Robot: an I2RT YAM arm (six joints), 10 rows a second.
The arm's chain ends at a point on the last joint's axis. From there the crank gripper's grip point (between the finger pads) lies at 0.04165 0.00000 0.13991 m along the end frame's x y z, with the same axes.
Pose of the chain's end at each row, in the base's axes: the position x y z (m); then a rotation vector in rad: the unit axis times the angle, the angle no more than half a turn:
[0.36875 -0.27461 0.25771 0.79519 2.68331 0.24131]
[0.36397 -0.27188 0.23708 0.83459 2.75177 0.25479]
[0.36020 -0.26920 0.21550 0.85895 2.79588 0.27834]
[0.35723 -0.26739 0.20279 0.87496 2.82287 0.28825]
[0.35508 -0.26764 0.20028 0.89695 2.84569 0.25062]
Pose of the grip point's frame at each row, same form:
[0.38612 -0.24213 0.11646 0.79519 2.68331 0.24131]
[0.37115 -0.23540 0.09592 0.83459 2.75177 0.25479]
[0.36104 -0.22877 0.07524 0.85895 2.79588 0.27834]
[0.35411 -0.22497 0.06315 0.87496 2.82287 0.28825]
[0.34782 -0.22756 0.06010 0.89695 2.84569 0.25062]

